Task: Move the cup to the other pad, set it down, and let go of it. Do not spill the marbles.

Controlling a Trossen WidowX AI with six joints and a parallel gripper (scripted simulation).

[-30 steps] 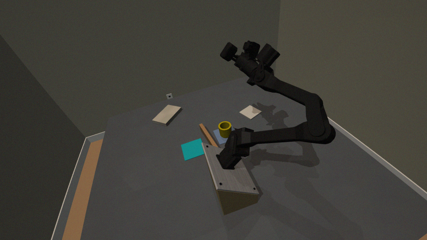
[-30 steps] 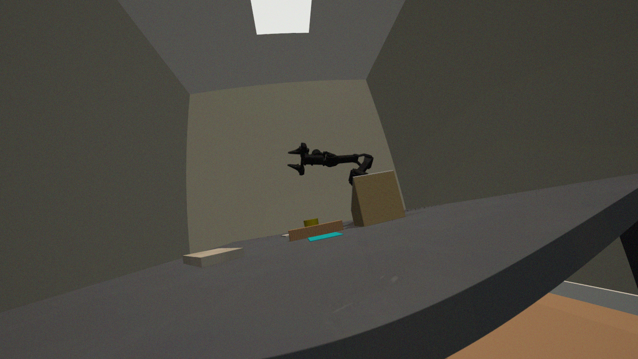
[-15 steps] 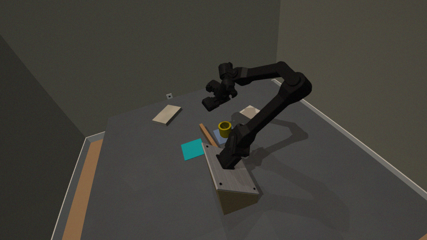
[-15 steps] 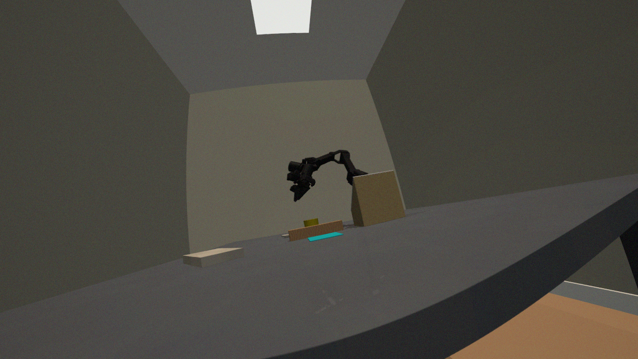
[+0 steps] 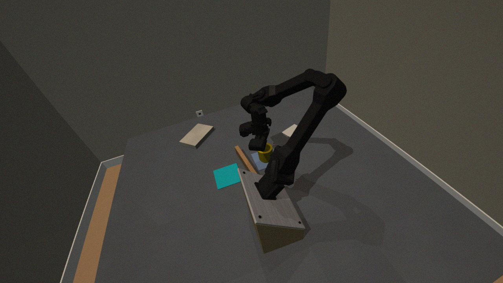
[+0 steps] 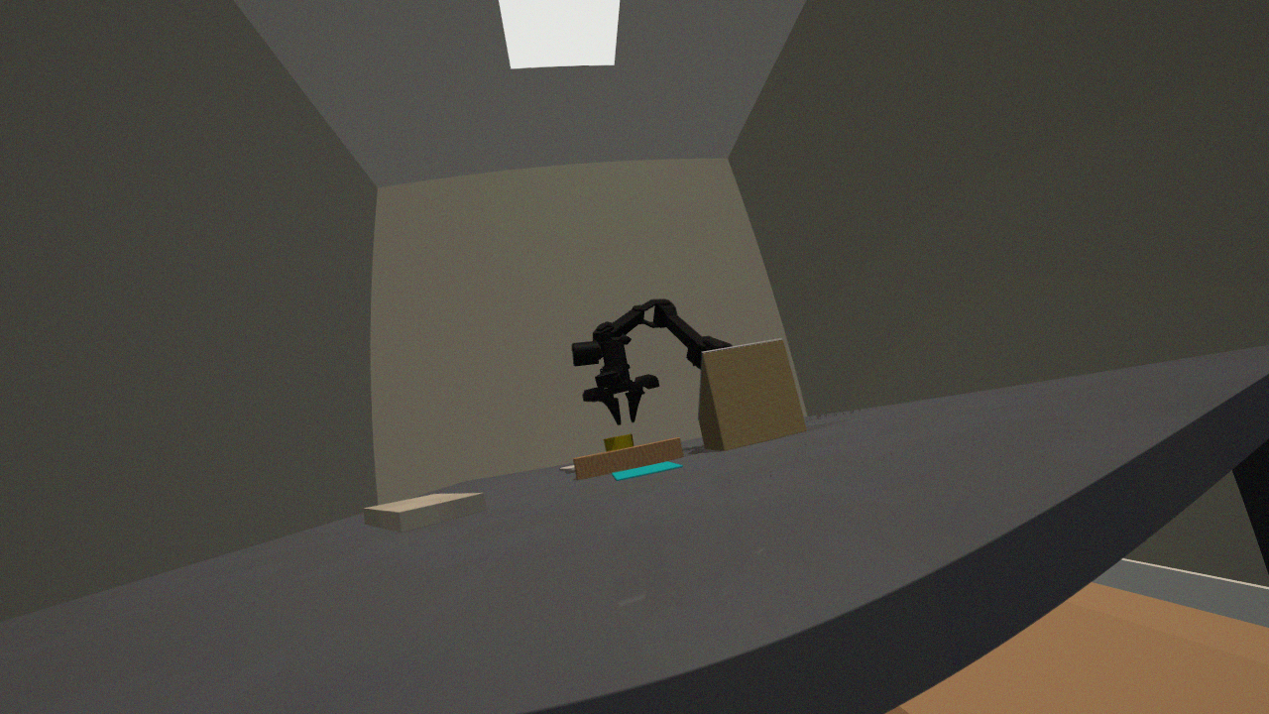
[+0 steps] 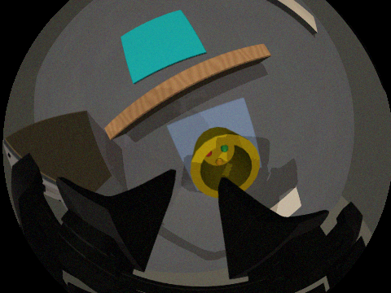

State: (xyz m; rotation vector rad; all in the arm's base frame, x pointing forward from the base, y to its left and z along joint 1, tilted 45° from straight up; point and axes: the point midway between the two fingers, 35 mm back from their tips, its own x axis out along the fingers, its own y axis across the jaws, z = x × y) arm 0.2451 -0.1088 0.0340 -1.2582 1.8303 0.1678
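The yellow cup lies 2 cm ahead of my gripper tip, 2 cm to the right of it and 6 cm below it. Also, from my gripper tip: wooden bar: 2 cm ahead, 8 cm to the left, 9 cm below; teal pad: 2 cm ahead, 18 cm to the left, 11 cm below; light blue pad: 3 cm ahead, 2 cm to the right, 11 cm below.
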